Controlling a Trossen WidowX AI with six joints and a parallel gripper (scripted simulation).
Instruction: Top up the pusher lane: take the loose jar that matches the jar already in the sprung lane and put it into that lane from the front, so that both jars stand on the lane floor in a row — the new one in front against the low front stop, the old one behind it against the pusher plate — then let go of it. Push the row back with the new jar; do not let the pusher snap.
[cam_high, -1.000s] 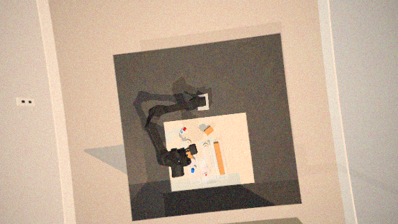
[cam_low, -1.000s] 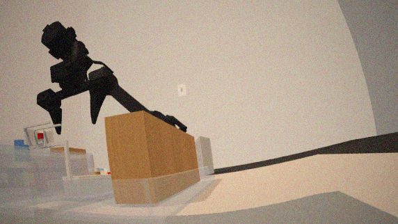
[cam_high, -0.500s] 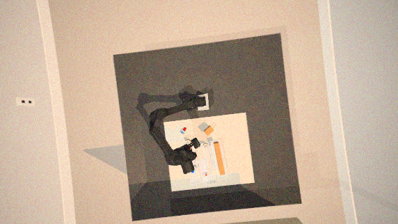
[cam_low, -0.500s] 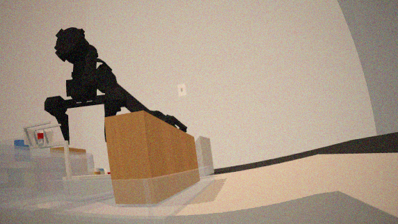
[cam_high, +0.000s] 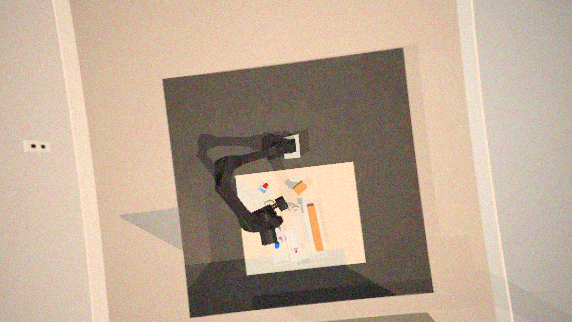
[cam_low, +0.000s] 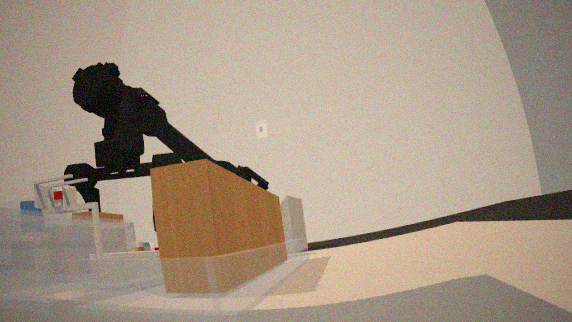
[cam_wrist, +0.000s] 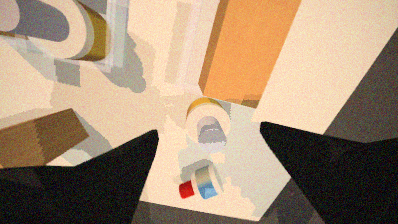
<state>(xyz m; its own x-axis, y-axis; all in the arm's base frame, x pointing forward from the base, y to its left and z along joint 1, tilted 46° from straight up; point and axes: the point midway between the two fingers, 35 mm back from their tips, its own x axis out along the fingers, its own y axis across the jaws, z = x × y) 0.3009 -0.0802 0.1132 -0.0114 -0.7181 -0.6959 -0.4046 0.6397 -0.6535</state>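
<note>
The grey cylinder is 14 cm ahead of my gripper tip, 2 cm below it and 1 cm to the left of it.
</note>
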